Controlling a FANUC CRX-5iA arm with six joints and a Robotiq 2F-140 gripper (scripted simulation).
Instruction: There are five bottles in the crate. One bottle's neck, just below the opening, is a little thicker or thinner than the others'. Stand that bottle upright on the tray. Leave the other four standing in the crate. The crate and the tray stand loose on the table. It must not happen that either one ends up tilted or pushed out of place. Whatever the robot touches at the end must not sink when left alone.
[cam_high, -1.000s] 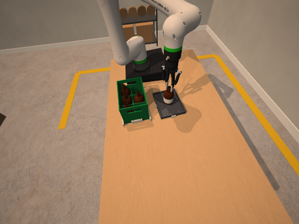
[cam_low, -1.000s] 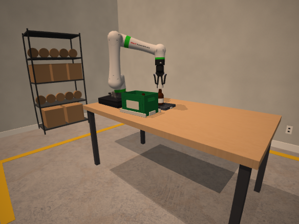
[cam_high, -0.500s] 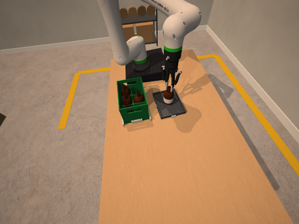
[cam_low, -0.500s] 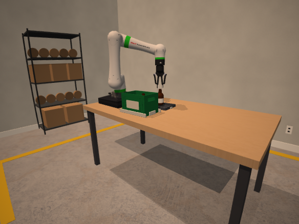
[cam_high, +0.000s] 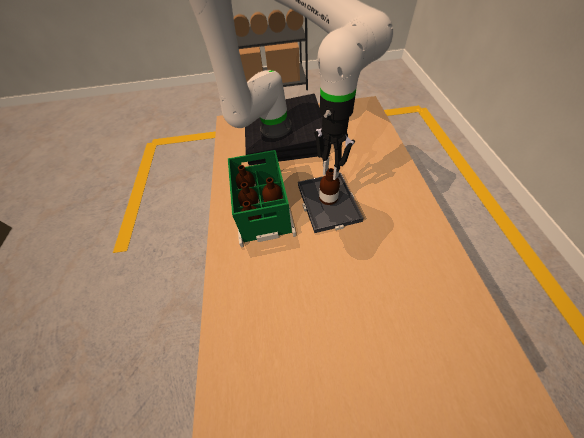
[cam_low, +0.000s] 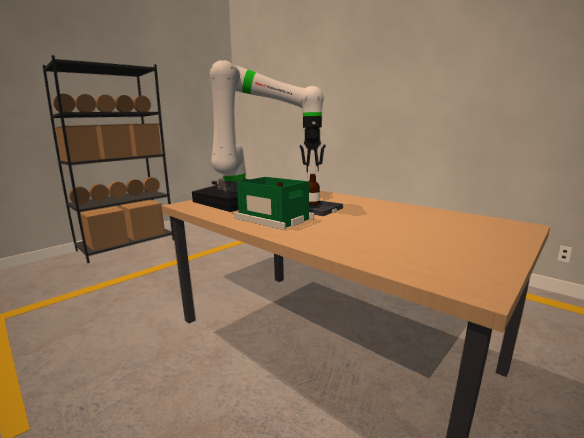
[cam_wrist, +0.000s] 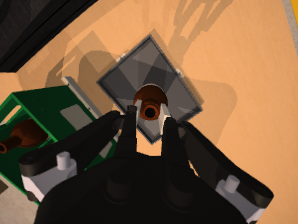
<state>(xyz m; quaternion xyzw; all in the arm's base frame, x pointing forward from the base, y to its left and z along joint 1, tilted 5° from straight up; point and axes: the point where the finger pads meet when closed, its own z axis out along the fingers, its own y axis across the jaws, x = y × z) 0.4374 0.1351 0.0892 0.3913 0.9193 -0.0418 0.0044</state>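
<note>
My hand is 9 cm above the glass bottle. Also, from my hand: dark grey tray (18 cm below); then green crate (3 cm behind, 26 cm to the right, 11 cm below).
</note>
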